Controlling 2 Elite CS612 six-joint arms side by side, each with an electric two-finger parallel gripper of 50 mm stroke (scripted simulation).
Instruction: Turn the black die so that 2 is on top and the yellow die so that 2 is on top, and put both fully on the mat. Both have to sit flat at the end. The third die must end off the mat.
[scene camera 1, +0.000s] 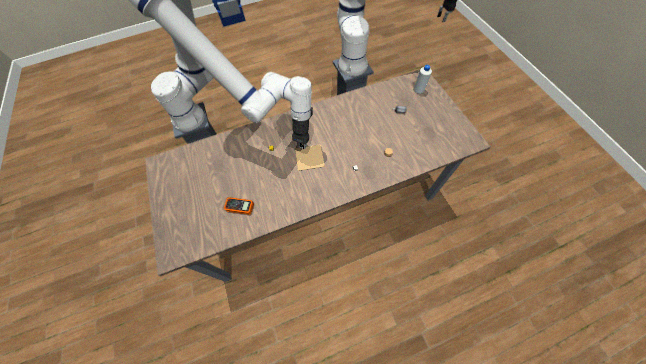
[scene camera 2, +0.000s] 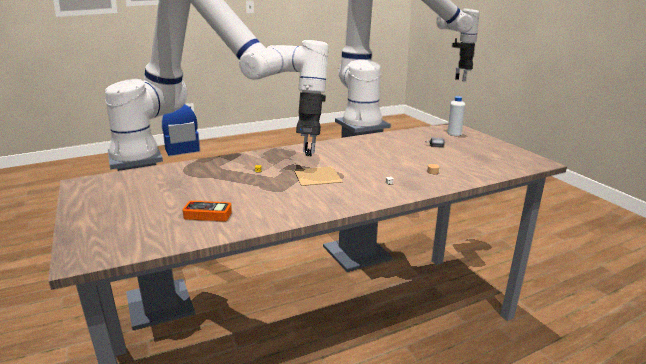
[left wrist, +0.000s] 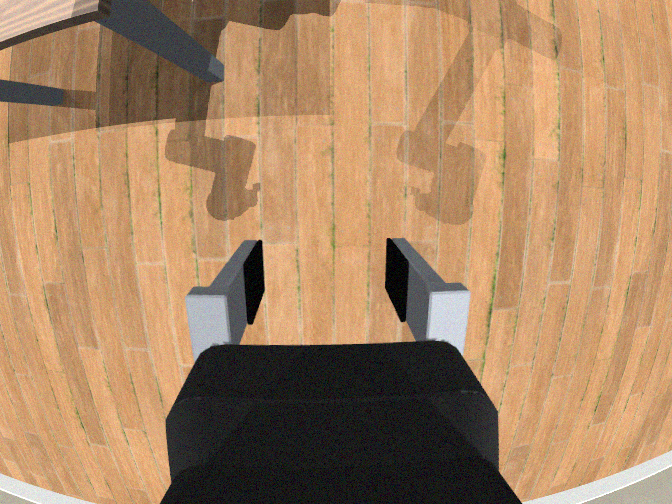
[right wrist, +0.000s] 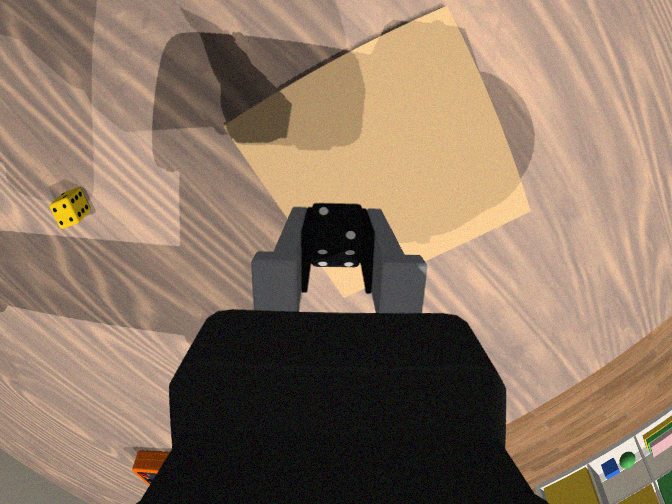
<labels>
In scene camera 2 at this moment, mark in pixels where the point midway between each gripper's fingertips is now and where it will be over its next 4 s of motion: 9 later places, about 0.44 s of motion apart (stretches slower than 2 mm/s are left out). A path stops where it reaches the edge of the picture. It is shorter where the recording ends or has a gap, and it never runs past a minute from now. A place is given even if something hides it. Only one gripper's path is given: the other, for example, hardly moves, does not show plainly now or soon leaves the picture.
The right gripper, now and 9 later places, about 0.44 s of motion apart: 308, 152; 308, 152; 308, 152; 308, 152; 308, 152; 308, 152; 308, 154; 308, 157; 308, 163; 309, 168
</labels>
